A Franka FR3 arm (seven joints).
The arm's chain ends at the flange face. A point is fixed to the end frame.
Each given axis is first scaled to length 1.
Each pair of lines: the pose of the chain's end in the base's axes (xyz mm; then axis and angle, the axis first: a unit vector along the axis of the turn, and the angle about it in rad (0 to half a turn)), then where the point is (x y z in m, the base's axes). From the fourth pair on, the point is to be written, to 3 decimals.
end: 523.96 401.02 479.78 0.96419 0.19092 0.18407 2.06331
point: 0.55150 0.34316 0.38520
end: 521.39 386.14 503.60 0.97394 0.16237 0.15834 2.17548
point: 0.54290 0.33866 0.40193
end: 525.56 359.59 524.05 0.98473 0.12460 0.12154 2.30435
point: 0.53883 0.32500 0.41598
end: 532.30 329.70 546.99 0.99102 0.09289 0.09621 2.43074
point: 0.540 0.309 0.435
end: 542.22 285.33 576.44 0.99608 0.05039 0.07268 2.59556
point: 0.546 0.283 0.462
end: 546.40 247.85 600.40 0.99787 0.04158 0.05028 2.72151
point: 0.545 0.260 0.487
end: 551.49 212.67 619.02 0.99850 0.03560 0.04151 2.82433
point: 0.548 0.237 0.507
